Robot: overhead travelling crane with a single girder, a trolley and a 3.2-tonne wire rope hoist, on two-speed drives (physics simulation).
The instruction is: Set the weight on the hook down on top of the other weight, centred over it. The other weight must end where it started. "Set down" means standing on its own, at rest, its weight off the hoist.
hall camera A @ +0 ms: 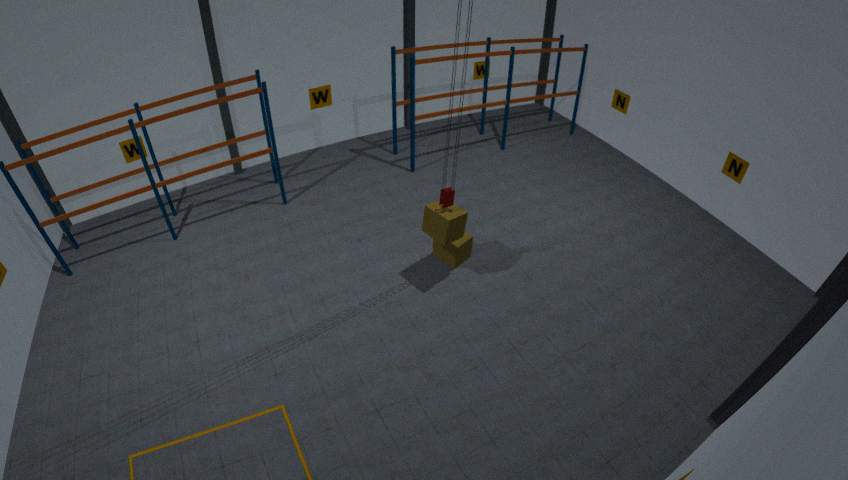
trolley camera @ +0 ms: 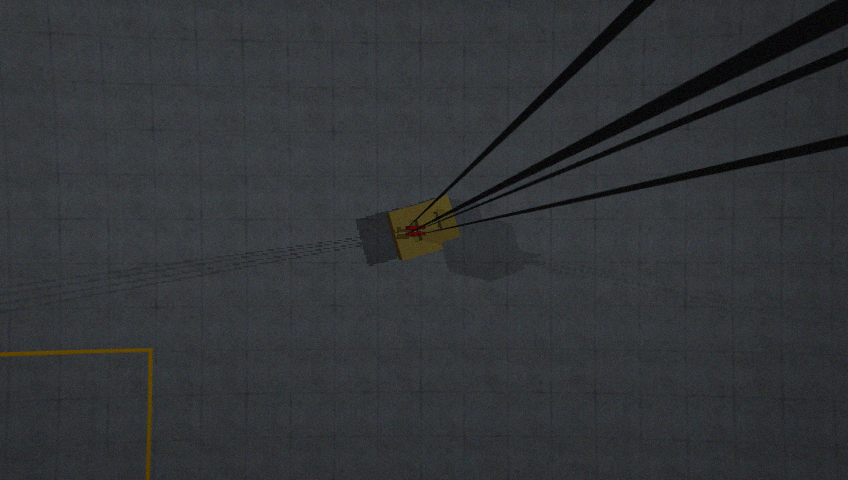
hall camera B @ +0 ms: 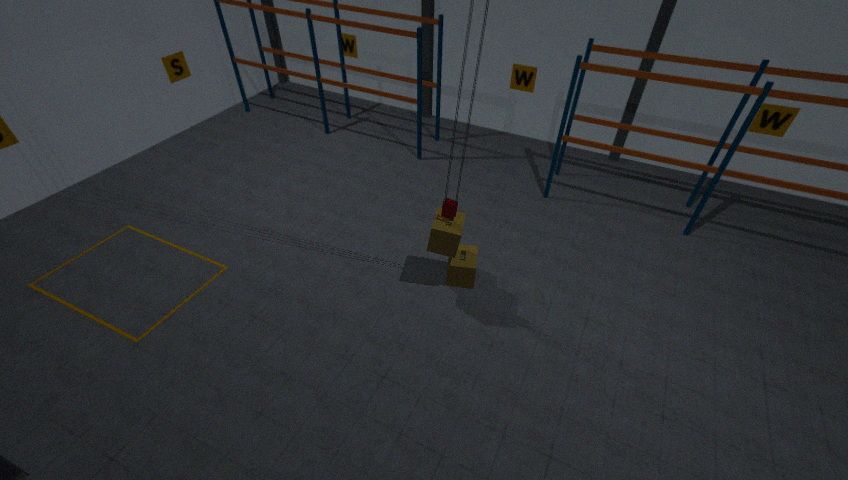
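Note:
My gripper, the hook under the red hook block point(hall camera A: 446, 197) point(hall camera B: 449, 208) point(trolley camera: 414, 230), holds a yellow box-shaped weight point(hall camera A: 444, 223) point(hall camera B: 443, 240) point(trolley camera: 405, 247) hanging on the ropes. The other yellow weight point(hall camera A: 461, 249) point(hall camera B: 462, 275) point(trolley camera: 448, 205) stands on the floor. The hanging weight is higher and off to one side, to the left of the standing one in all three views. In the trolley view it covers part of the standing weight. Its underside is near the height of the standing weight's top; whether they touch cannot be told. The hook tip is too small to see.
Two blue and orange racks point(hall camera A: 152, 178) point(hall camera A: 412, 118) point(hall camera B: 419, 95) point(hall camera B: 554, 160) stand along the wall with W signs, well away from the weights. A yellow square outline point(hall camera A: 208, 430) point(hall camera B: 181, 303) point(trolley camera: 149, 410) is marked on the floor. Shadows lie on both sides of the standing weight.

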